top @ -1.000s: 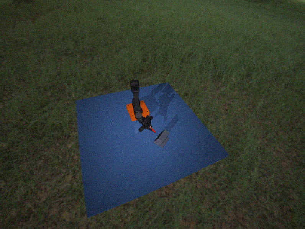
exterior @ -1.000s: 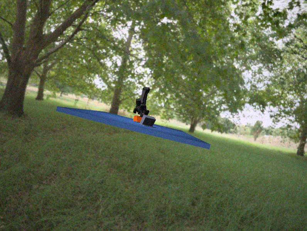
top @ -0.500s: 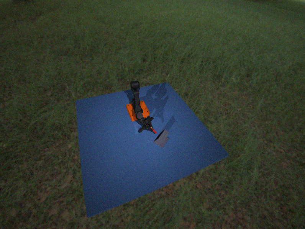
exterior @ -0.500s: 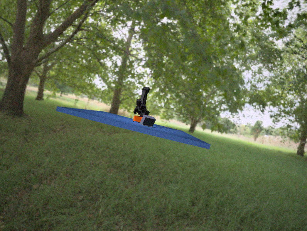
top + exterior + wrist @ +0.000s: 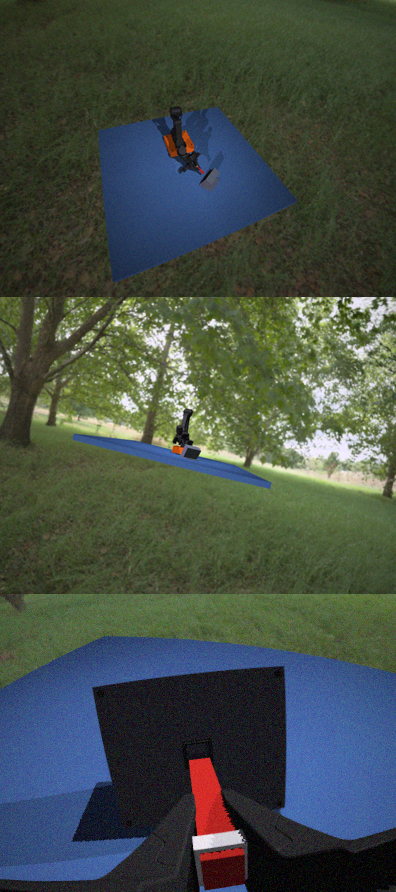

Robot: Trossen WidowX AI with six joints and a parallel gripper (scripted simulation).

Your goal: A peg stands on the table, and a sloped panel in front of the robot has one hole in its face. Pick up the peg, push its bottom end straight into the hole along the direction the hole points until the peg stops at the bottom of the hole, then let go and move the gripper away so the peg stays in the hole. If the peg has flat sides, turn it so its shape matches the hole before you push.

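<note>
The grey sloped panel lies 70 mm ahead of my gripper tip, 50 mm to the left of it and 40 mm below it. Round my gripper tip: square peg (10 mm to the right, 10 mm behind, 10 mm above).
</note>
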